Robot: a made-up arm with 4 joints. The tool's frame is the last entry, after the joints. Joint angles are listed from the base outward.
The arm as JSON. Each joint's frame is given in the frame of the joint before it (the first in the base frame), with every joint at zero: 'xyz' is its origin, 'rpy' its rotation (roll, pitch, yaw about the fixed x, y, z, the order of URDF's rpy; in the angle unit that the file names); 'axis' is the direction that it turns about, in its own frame. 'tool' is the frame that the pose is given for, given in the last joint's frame.
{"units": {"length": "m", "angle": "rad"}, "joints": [
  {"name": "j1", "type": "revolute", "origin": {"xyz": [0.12, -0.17, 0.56], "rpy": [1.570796, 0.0, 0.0]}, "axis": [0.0, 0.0, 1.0]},
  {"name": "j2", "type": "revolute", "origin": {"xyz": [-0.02, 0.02, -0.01], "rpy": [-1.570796, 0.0, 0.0]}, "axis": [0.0, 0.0, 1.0]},
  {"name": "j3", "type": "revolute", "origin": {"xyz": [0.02, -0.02, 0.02], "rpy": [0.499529, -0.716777, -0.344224]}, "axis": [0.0, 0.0, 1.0]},
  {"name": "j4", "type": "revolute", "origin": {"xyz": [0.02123, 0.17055, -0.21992], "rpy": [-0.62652, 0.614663, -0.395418]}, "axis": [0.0, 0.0, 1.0]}
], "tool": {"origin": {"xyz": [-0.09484, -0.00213, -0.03], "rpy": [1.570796, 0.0, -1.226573]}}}
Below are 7 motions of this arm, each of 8 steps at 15 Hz.
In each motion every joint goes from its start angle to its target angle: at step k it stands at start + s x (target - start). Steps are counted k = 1, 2, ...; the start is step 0. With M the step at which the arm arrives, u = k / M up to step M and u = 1 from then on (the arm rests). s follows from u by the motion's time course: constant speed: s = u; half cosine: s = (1 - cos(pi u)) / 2; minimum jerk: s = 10 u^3 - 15 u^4 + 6 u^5.
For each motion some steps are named. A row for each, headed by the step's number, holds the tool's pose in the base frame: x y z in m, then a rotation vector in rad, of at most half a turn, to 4 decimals.
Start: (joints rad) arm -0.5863 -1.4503 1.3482 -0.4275
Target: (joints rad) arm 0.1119 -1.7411 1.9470 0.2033
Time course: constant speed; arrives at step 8
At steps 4, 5, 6, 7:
4: 0.0417 -0.1778 0.3306 -0.2000 -1.2450 -0.7578
5: 0.0453 -0.1834 0.3337 -0.1584 -1.2079 -0.7418
6: 0.0492 -0.1888 0.3366 -0.1189 -1.1695 -0.7254
7: 0.0534 -0.1941 0.3394 -0.0814 -1.1298 -0.7086

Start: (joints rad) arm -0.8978 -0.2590 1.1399 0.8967
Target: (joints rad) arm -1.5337 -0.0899 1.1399 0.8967
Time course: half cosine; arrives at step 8
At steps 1, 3, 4, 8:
1: 0.0321 -0.1139 0.4313 0.8556 0.4645 -0.1652
3: 0.0103 -0.1108 0.4502 0.8771 0.6407 -0.2088
4: -0.0027 -0.1087 0.4658 0.8932 0.7642 -0.2428
8: -0.0262 -0.1033 0.5135 0.9381 1.0821 -0.3453

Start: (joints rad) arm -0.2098 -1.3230 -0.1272 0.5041
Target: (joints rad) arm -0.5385 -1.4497 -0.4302 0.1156
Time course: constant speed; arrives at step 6
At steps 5, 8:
5: 0.2894 -0.2753 0.4596 -0.1776 -1.9743 -2.1959
8: 0.2886 -0.2889 0.4563 -0.3355 -2.0271 -2.2267

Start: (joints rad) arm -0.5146 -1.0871 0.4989 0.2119
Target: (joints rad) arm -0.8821 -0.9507 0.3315 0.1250
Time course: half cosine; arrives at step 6
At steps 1, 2, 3, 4, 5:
1: 0.1857 -0.1187 0.3741 0.1722 -1.2017 -1.3517
2: 0.1783 -0.1143 0.3707 0.1345 -1.1612 -1.3669
3: 0.1678 -0.1082 0.3666 0.0807 -1.1056 -1.3870
4: 0.1570 -0.1022 0.3631 0.0244 -1.0495 -1.4060
5: 0.1488 -0.0977 0.3610 -0.0185 -1.0082 -1.4191

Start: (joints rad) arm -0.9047 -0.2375 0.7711 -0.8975
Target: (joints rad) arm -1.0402 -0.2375 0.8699 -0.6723
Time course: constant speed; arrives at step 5
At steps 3, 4, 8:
3: -0.0184 0.0333 0.3957 0.2617 -1.0962 -1.0363
4: -0.0273 0.0276 0.4031 0.2823 -1.0266 -1.0113
8: -0.0356 0.0217 0.4106 0.3024 -0.9566 -0.9866

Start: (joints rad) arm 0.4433 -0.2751 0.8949 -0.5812
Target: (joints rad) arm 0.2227 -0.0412 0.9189 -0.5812
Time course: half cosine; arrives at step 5
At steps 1, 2, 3, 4, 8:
1: 0.2470 0.0102 0.3859 1.0856 -2.1796 -0.5756
2: 0.2276 0.0127 0.3745 1.0998 -2.0977 -0.5418
3: 0.2023 0.0149 0.3627 1.1193 -1.9949 -0.5042
4: 0.1811 0.0159 0.3551 1.1366 -1.9109 -0.4769
8: 0.1729 0.0161 0.3526 1.1436 -1.8786 -0.4673

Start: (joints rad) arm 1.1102 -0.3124 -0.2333 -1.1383
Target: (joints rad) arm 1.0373 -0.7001 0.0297 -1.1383
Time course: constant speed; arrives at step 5
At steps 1, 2, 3, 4, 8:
1: 0.2746 0.0131 0.7951 -0.9535 1.4004 1.6825
2: 0.2883 -0.0031 0.7940 -0.8837 1.4066 1.6650
3: 0.3017 -0.0197 0.7916 -0.8126 1.4144 1.6482
4: 0.3147 -0.0368 0.7878 -0.7401 1.4234 1.6322
8: 0.3272 -0.0542 0.7826 -0.6663 1.4336 1.6169

